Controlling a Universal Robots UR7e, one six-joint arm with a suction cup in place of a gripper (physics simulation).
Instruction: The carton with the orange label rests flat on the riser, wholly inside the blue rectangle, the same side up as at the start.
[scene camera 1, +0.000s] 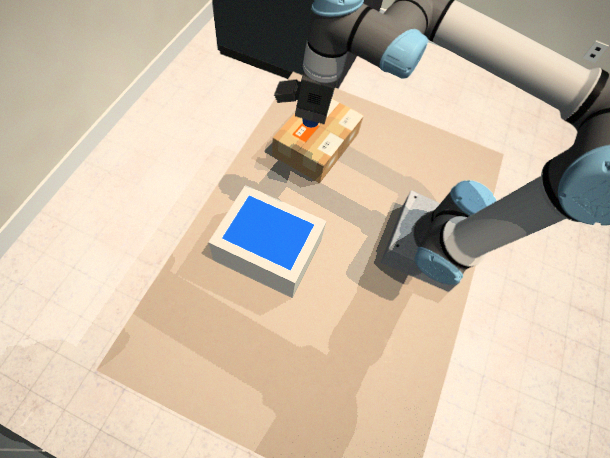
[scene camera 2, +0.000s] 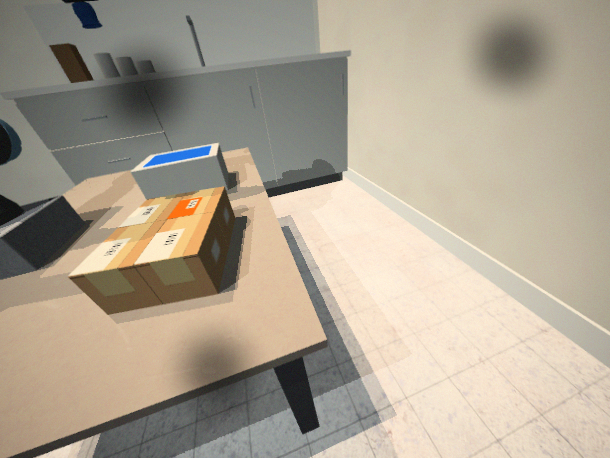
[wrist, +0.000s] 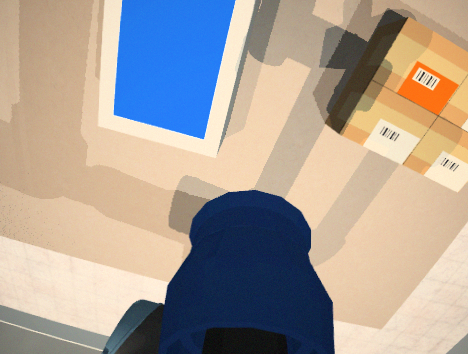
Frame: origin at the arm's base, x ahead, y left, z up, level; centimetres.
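Seen in the pictures: hand at its tool point: (scene camera 1: 310, 121) (scene camera 2: 92, 26) (wrist: 249, 243).
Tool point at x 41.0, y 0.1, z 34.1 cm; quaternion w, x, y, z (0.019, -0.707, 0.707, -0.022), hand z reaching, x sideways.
A point is followed by its place in that frame.
The carton with the orange label (scene camera 1: 302, 133) @[y -24.9, x 46.0, z 0.3 cm] (scene camera 2: 184, 208) @[y -26.8, x 44.9, z 0.3 cm] (wrist: 428, 90) @[y -26.5, x 45.1, z 0.3 cm] lies flat on the table, label up. It is a corner carton of a tight two-by-two block and touches its neighbours. The riser (scene camera 1: 254, 271) @[y 22.7, x 47.6, z -2.3 cm] (scene camera 2: 182, 180) @[y 2.9, x 44.5, z -2.5 cm] (wrist: 107, 90) @[y 22.5, x 41.9, z 3.0 cm] is a pale box standing apart from the block. The blue rectangle (scene camera 1: 268, 232) @[y 13.1, x 46.5, z 3.0 cm] (scene camera 2: 180, 155) @[y 12.5, x 46.4, z 3.0 cm] (wrist: 170, 65) @[y 12.4, x 45.8, z 3.0 cm] on its top is bare. My gripper (scene camera 1: 310, 123) (scene camera 2: 90, 25) (wrist: 252, 200), a dark blue suction cup, hangs high above the table, open and empty, apart from the cartons. In scene camera 1 it overlaps the block from above.
Three cartons with white labels, one of them (scene camera 1: 330, 145) @[y -22.8, x 36.5, z 0.3 cm] (scene camera 2: 167, 242) (wrist: 392, 142) @[y -23.4, x 36.5, z 0.3 cm] beside the orange-labelled one, complete the block. The robot's base block (scene camera 1: 407, 225) @[y -1.0, x 9.5, z 0.6 cm] (scene camera 2: 42, 235) @[y -6.1, x 11.2, z -4.1 cm] stands on the table (scene camera 1: 200, 400) @[y 56.6, x 51.8, z -9.0 cm] (scene camera 2: 75, 365) @[y -46.1, x 26.0, z -9.0 cm]. A black cabinet (scene camera 1: 260, 35) stands beyond the table's far end.
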